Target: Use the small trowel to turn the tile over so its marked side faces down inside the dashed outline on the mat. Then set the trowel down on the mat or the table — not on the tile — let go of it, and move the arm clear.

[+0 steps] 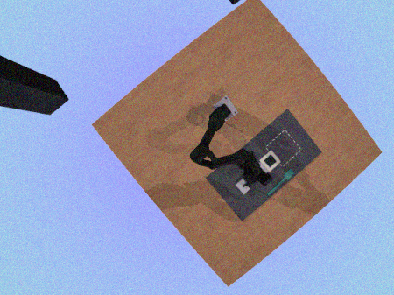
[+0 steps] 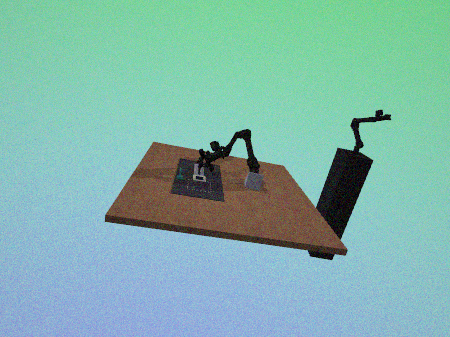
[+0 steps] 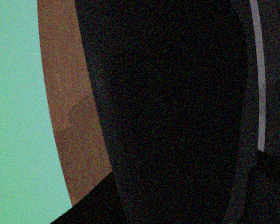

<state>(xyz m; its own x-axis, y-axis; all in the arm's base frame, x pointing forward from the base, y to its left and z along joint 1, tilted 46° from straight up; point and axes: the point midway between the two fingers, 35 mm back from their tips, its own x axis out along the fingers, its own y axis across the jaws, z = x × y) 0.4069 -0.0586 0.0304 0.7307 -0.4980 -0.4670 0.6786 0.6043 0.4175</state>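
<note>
The tile lies 40 mm behind my gripper tip, 120 mm to the left of it and 50 mm below it. The rest, counted from my gripper tip: teal trowel 100 mm ahead, 110 mm to the left, 50 mm below.
</note>
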